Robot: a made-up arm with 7 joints. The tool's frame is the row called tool. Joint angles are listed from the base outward.
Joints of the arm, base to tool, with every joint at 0 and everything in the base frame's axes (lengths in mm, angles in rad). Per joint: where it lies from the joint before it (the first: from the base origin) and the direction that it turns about. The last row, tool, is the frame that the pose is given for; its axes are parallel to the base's.
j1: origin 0 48 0 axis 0 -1 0
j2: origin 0 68 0 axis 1 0 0
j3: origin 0 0 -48 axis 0 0 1
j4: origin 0 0 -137 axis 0 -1 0
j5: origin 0 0 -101 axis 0 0 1
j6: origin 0 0 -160 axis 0 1 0
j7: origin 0 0 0 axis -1 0 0
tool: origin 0 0 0
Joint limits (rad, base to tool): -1.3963..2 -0.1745..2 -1.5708..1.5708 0..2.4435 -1.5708..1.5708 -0.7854..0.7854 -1.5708..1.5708
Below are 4 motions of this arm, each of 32 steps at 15 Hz.
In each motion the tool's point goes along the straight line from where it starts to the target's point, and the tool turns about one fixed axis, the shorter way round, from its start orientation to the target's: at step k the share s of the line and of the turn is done. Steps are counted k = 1, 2, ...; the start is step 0. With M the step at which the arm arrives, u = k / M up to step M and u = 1 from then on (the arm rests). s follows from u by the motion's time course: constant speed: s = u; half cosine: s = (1 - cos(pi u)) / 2; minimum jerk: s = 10 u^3 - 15 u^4 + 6 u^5.
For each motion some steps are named. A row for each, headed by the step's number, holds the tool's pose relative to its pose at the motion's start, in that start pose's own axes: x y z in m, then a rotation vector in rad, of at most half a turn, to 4 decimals.
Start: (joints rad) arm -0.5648 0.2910 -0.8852 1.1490 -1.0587 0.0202 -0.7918
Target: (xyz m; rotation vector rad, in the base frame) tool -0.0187 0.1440 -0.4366 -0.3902 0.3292 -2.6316
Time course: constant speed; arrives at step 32
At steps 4, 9, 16, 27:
4: -0.0181 -0.0018 0.0015 -0.2056 -0.0046 -0.0965
9: -0.0407 -0.0040 0.0034 -0.4626 -0.0104 -0.2171
16: -0.0723 -0.0072 0.0061 -0.8225 -0.0186 -0.3860
27: -0.1220 -0.0121 0.0103 -1.3879 -0.0313 -0.6514

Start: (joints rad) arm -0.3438 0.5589 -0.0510 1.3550 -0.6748 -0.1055 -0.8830
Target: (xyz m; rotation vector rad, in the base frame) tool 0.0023 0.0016 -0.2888 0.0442 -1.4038 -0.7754
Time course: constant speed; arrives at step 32
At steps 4, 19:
4: 0.0241 0.0005 0.0261 -0.1070 -0.0260 0.0929
19: 0.1147 0.0023 0.1242 -0.5084 -0.1234 0.4413

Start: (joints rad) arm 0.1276 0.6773 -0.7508 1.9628 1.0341 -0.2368 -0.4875
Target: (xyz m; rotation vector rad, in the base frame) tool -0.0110 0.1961 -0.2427 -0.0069 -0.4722 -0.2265
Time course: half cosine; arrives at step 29
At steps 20, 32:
20: -0.0367 0.1019 0.1867 0.2742 0.8006 -0.3626
32: -0.0471 0.1305 0.2391 0.3513 1.0256 -0.4646

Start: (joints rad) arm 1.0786 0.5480 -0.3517 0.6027 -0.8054 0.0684 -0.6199
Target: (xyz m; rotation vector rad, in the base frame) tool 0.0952 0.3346 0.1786 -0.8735 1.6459 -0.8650
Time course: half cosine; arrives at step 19
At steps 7, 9, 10, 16, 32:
7: -0.0281 0.1089 0.0116 0.6348 -0.1879 0.2540
9: -0.0430 0.1669 0.0177 0.9734 -0.2881 0.3894
10: -0.0508 0.1970 0.0209 1.1486 -0.3399 0.4596
16: -0.0881 0.3420 0.0363 1.9941 -0.5902 0.7978
32: -0.0938 0.3639 0.0387 2.1220 -0.6280 0.8490

